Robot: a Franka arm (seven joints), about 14 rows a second.
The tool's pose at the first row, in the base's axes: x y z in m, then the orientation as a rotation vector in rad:
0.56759 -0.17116 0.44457 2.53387 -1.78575 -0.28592
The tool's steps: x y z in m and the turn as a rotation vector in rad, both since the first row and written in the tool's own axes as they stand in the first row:
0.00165 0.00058 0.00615 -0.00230 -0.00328 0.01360
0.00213 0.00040 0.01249 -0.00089 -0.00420 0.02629
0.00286 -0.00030 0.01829 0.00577 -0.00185 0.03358
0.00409 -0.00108 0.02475 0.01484 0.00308 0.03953
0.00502 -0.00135 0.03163 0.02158 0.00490 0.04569
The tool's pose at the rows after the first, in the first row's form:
0.56657 -0.17240 0.43838 2.52016 -1.80198 -0.29171
0.56584 -0.17227 0.43206 2.50898 -1.81845 -0.29136
0.56577 -0.17223 0.42618 2.50549 -1.83044 -0.28256
0.56582 -0.17259 0.41956 2.50404 -1.84135 -0.26839
0.56523 -0.17280 0.41264 2.50175 -1.85218 -0.26020

